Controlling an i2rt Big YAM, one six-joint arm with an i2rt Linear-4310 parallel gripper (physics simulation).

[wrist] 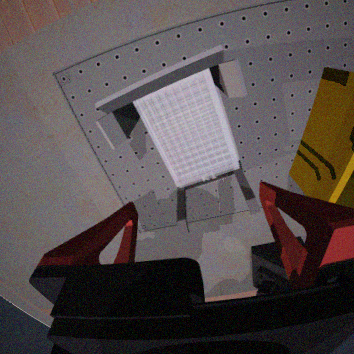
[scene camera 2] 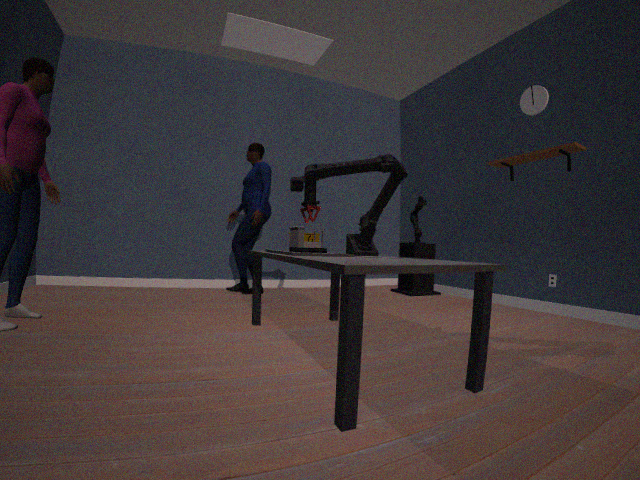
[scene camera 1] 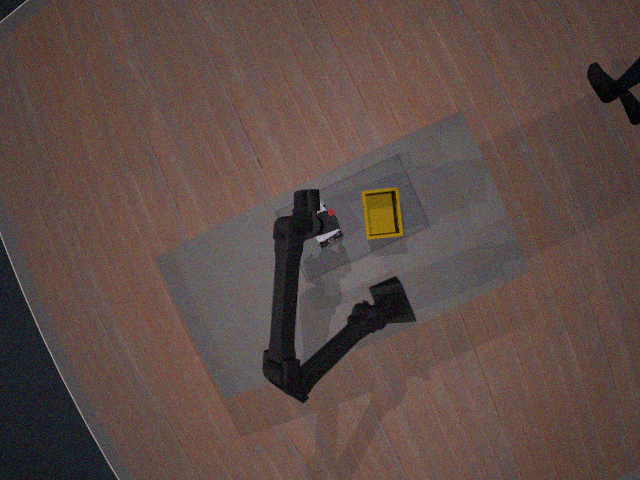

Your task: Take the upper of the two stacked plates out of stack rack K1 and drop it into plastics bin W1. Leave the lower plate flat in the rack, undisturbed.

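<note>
A gridded plate [wrist: 185, 120] is here in my sight, and I can see my gripper [wrist: 195, 198] as well.
</note>
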